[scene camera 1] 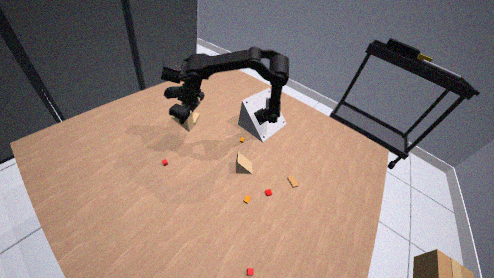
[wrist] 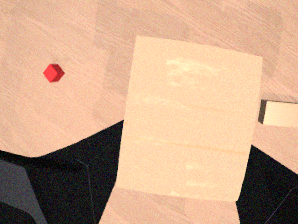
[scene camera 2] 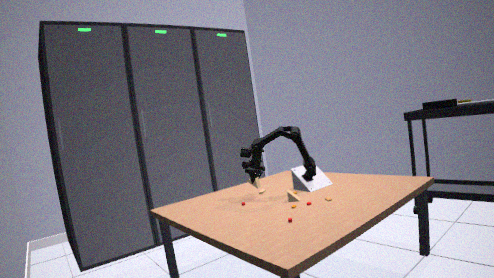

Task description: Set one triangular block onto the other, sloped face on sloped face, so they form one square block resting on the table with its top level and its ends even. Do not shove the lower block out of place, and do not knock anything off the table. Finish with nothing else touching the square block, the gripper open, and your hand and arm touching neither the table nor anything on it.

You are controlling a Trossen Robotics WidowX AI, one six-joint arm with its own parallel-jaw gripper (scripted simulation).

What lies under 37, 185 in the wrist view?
My gripper.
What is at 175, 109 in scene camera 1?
My gripper.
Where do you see a pale wooden triangular block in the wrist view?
At 190, 112
